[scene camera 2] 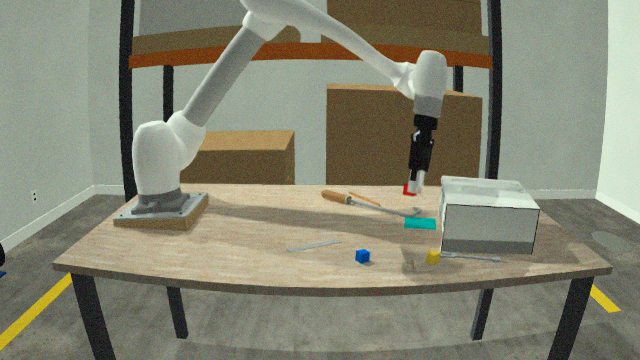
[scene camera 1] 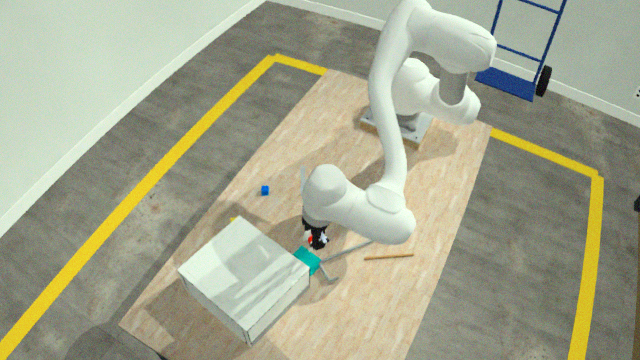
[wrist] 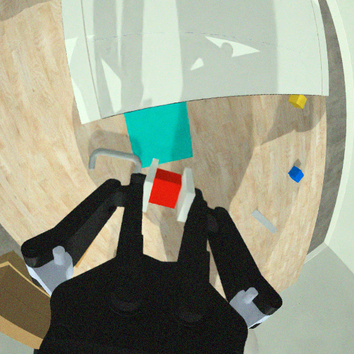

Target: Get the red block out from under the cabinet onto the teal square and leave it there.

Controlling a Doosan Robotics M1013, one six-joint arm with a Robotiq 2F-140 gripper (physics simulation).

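Places are measured from the arm's base along level axes (x ahead, y left, z up), in centimetres.
Pixels of known places: gripper, fingertip midpoint: point(scene camera 2: 414, 193) point(scene camera 1: 310, 244); arm's base, link origin: point(scene camera 2: 161, 205) point(scene camera 1: 399, 114).
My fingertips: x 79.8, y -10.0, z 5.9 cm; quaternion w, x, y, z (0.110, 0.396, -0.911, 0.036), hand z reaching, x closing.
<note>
Ahead of a thing's pixels: the offset from my fingertips to its middle. "spot": to the spot under its first point.
My gripper point(scene camera 1: 316, 242) point(scene camera 2: 415, 188) point(wrist: 168, 174) is shut on the red block @[dx -1.0, dy +1.2, dz +0.7 cm] point(scene camera 1: 310, 240) point(scene camera 2: 407, 190) point(wrist: 165, 193) and holds it in the air above the table. The teal square @[spot: dx +1.0, dy -0.8, dz -9.3 cm] point(scene camera 1: 306, 260) point(scene camera 2: 420, 223) point(wrist: 161, 134) lies flat on the table beside the white cabinet @[dx +19.0, dy -14.4, dz -2.5 cm] point(scene camera 1: 245, 275) point(scene camera 2: 490, 222) point(wrist: 200, 65). In the wrist view the cabinet top covers the square's far edge, and the block shows a little on the near side of the square. The block is apart from the square and outside the cabinet.
A hooked rod @[dx -9.7, dy +17.8, dz -8.1 cm] point(scene camera 1: 347, 251) point(scene camera 2: 382, 207) point(wrist: 116, 152) lies close to the square, with a wooden stick @[dx -10.6, dy +25.0, dz -9.0 cm] point(scene camera 1: 389, 257) point(scene camera 2: 364, 198) near it. A blue block @[dx -20.4, dy -26.0, dz -8.1 cm] point(scene camera 1: 265, 190) point(scene camera 2: 362, 256) point(wrist: 296, 174), a yellow block @[dx -3.0, dy -29.8, dz -8.1 cm] point(scene camera 2: 433, 257) point(wrist: 297, 101) and a grey strip @[dx -31.4, dy -15.3, dz -9.2 cm] point(scene camera 2: 314, 246) point(wrist: 264, 221) lie on the table.
</note>
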